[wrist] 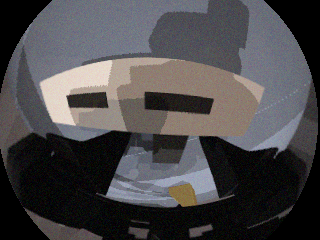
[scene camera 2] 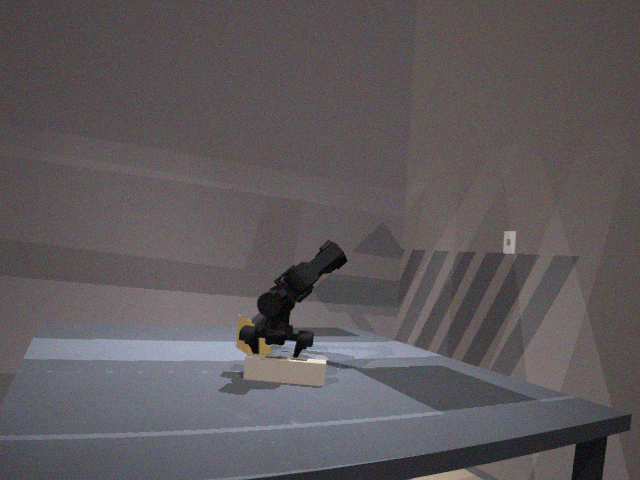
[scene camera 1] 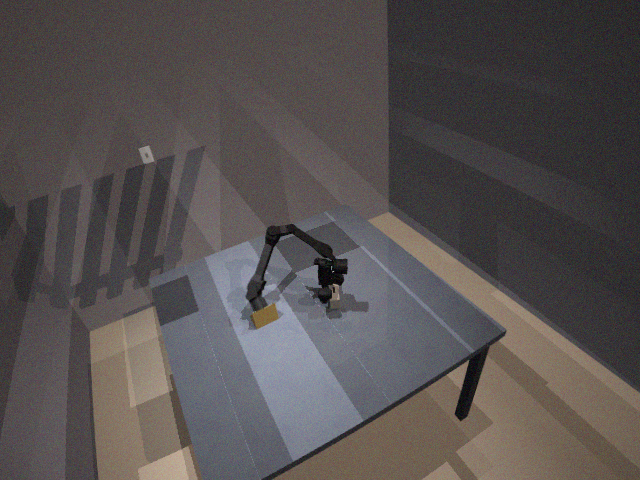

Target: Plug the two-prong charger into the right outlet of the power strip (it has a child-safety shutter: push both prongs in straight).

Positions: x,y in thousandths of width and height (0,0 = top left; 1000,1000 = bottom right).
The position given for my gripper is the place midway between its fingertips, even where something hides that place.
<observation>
My gripper (scene camera 2: 429,768) is open, holding nothing. Further things: a charger (wrist: 520,623).
My gripper is seen too in the wrist view (wrist: 520,548).
</observation>
